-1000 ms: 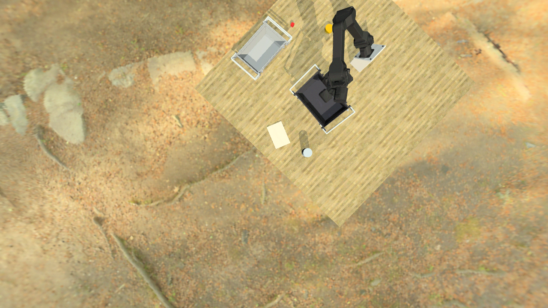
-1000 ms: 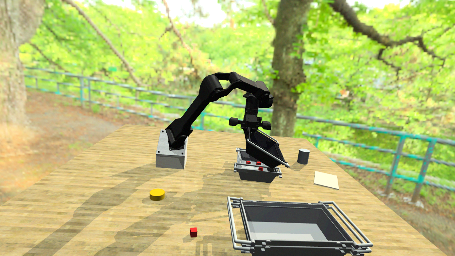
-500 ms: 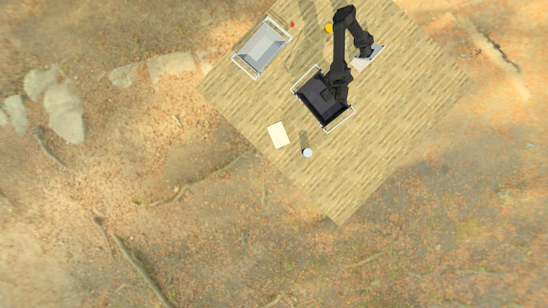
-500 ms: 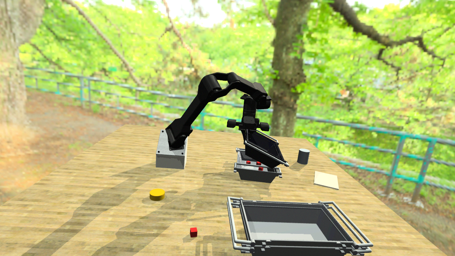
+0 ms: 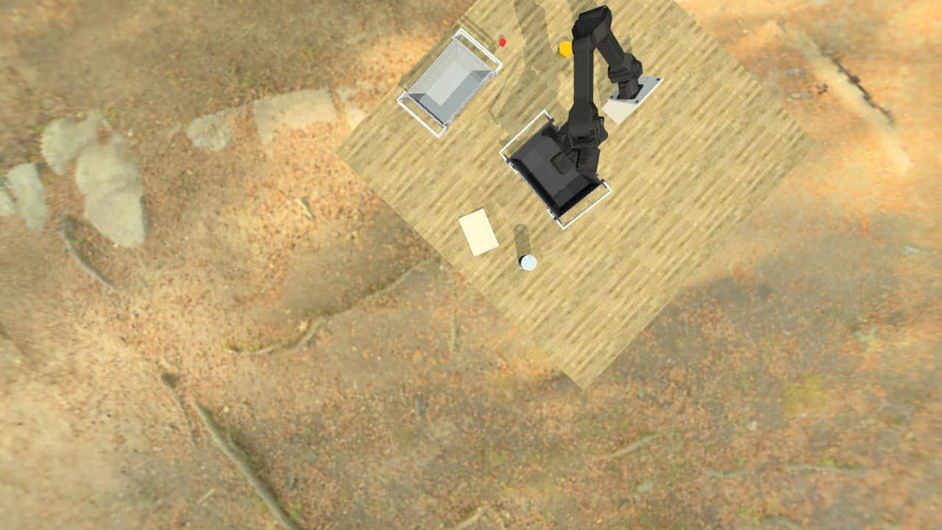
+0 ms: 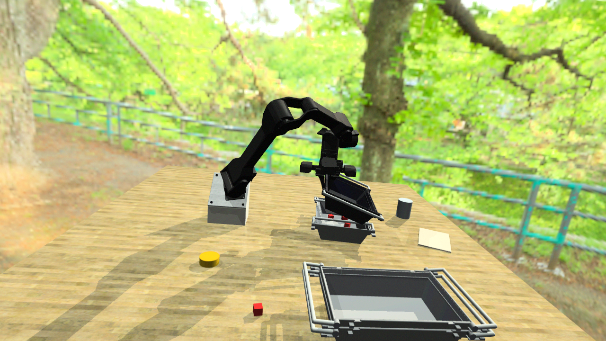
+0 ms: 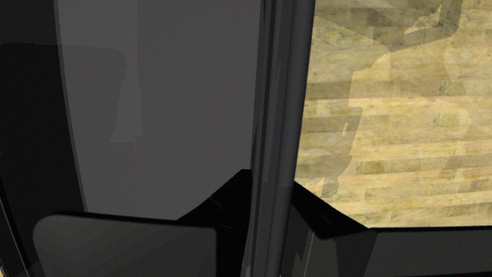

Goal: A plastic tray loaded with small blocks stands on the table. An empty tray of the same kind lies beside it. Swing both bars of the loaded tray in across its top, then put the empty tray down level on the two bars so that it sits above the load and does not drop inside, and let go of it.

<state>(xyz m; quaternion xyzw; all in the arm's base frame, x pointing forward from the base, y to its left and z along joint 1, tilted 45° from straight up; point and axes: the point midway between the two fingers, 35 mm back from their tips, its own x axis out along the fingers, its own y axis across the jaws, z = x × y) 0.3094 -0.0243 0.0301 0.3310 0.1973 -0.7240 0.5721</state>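
My gripper tip is now 80 mm short of the dark tray, 20 mm to the left of it and 10 mm below it. Round my gripper tip: cream card 370 mm ahead, 120 mm below, 110 mm to the right; grey cylinder 360 mm ahead, 100 mm to the left, 90 mm below; yellow disc 360 mm behind, 240 mm to the right, 110 mm below.
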